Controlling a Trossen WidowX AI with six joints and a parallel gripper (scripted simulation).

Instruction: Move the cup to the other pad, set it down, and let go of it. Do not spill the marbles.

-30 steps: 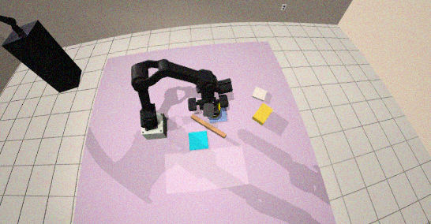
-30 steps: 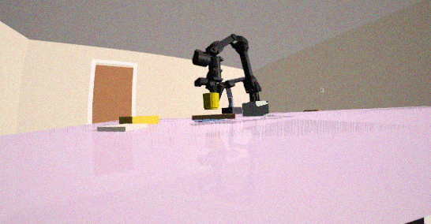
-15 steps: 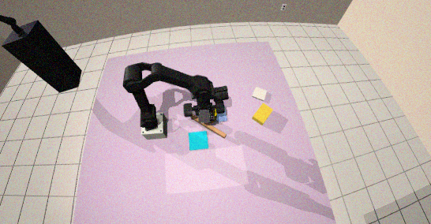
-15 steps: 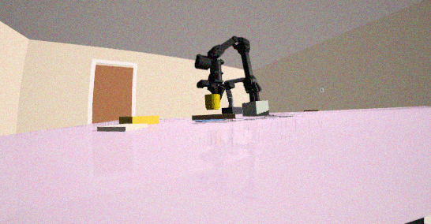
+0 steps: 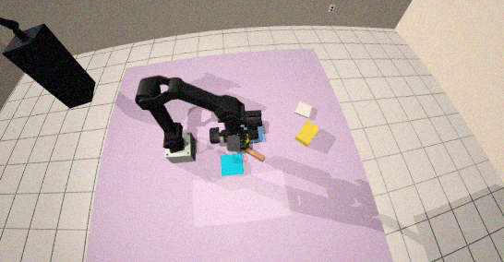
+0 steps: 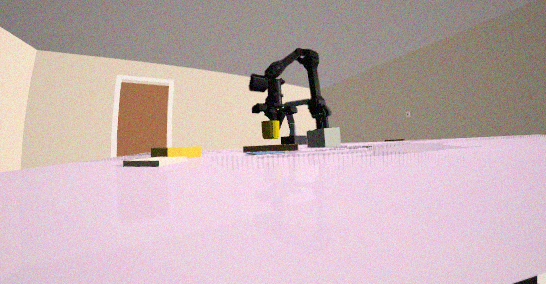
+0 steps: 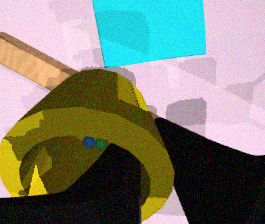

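Right now the cyan pad is 4 cm behind my gripper tip, 6 cm to the right of it and 9 cm below it. The rest, counted from my gripper tip: yellow cup (2 cm ahead); green marble (3 cm ahead, 1 cm to the left, 2 cm below); wooden stick (3 cm ahead, 1 cm to the right, 8 cm below).
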